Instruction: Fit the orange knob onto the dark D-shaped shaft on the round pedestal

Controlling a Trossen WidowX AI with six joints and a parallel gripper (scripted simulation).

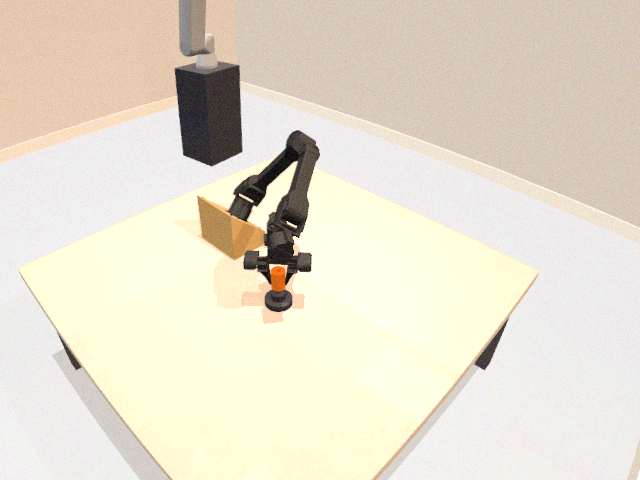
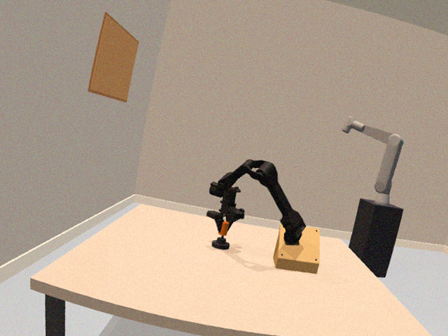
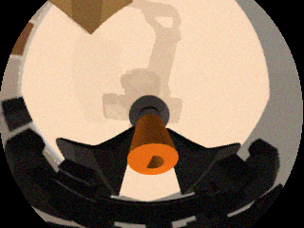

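My gripper tip is 2 cm below the orange knob. Round my gripper tip: dark round pedestal 4 cm below.
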